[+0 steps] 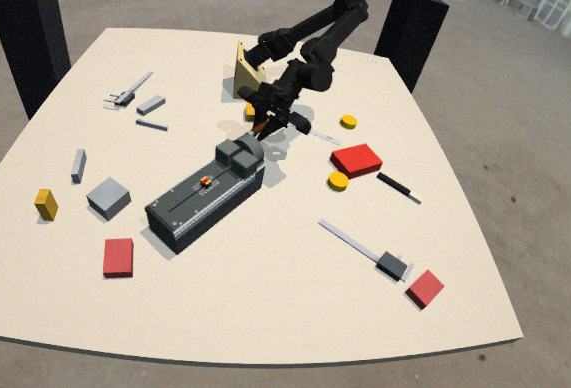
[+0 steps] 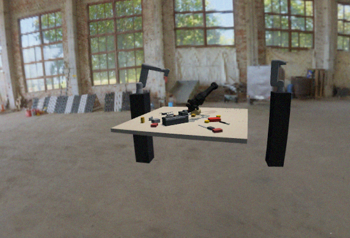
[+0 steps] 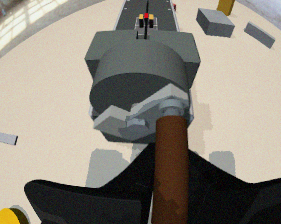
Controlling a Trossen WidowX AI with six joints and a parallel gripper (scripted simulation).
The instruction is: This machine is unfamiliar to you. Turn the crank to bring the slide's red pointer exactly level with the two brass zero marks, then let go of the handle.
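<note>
Now: the crank 2 cm above my gripper tip and 1 cm to the left of it. From my gripper tip the other things lie so: brown handle (3 cm above, 1 cm to the left, 1 cm behind); then grey bar (21 cm to the left, 14 cm behind, 9 cm below); then red pointer (13 cm ahead, 11 cm to the right).
</note>
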